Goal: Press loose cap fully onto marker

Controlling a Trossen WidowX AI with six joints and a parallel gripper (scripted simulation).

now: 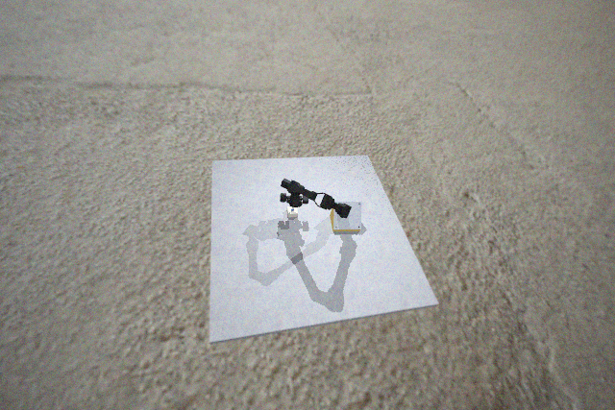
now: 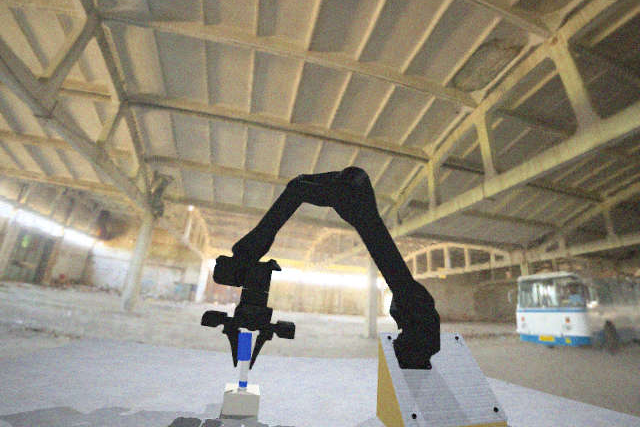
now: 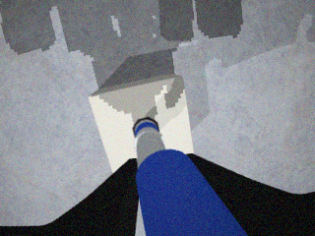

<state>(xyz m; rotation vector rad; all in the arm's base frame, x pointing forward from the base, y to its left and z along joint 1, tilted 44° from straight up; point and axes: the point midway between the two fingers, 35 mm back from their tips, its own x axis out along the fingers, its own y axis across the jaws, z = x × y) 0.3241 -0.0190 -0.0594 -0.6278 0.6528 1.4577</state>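
My gripper tip is 60 mm above the beige holder block and 10 mm to the right of it. From my gripper tip the other things lie so: blue cap: 40 mm above.
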